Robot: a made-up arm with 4 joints.
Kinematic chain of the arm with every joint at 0, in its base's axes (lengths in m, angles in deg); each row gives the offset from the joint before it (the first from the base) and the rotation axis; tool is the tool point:
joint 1: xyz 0 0 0.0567 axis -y
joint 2: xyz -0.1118 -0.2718 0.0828 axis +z
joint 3: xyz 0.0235 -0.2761 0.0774 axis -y
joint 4: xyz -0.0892 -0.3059 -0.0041 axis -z
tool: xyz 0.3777 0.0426 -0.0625
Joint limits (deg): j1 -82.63..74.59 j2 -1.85..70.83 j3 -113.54..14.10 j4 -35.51..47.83
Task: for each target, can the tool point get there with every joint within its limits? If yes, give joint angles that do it. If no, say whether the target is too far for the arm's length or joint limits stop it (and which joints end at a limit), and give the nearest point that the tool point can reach.
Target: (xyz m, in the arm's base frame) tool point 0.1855 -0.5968 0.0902
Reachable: yes | joints 41.65 30.53 -65.15 -19.04
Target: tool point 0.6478 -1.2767 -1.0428
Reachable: no: too far | nearest point 0.3042 -0.7877 -0.4595 | short by 0.835 m
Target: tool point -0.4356 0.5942 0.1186
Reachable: no: joint limits stop it (at a limit: joint 1, joint 2, joint 3) | nearest point -0.0645 -0.1618 0.3649 | short by 0.877 m
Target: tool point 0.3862 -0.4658 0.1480
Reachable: yes | joints 18.73 43.72 -30.05 -7.49
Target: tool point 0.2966 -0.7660 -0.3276
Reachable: yes | joints -51.33 33.35 -25.06 31.18
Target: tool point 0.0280 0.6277 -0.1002
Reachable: no: joint limits stop it (at a limit: joint 1, joint 2) | nearest point 0.1621 -0.1491 -0.2568 | short by 0.804 m
